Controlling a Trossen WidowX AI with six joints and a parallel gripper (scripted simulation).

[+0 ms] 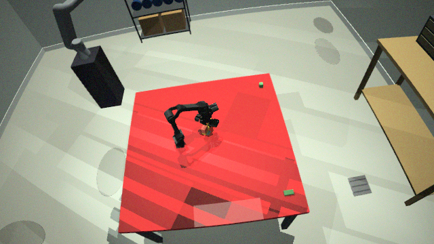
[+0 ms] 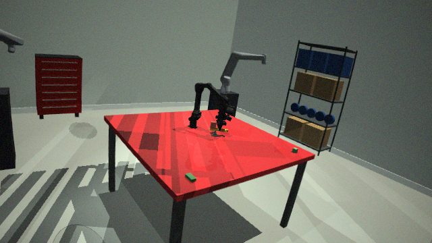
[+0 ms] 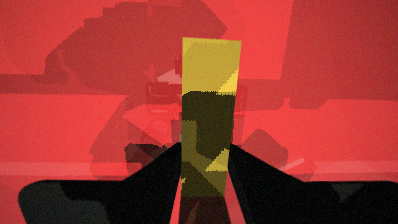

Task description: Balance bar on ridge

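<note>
The teal ridge piece is 1 cm behind my gripper tip, 3 cm to the right of it and 3 cm below it.
</note>
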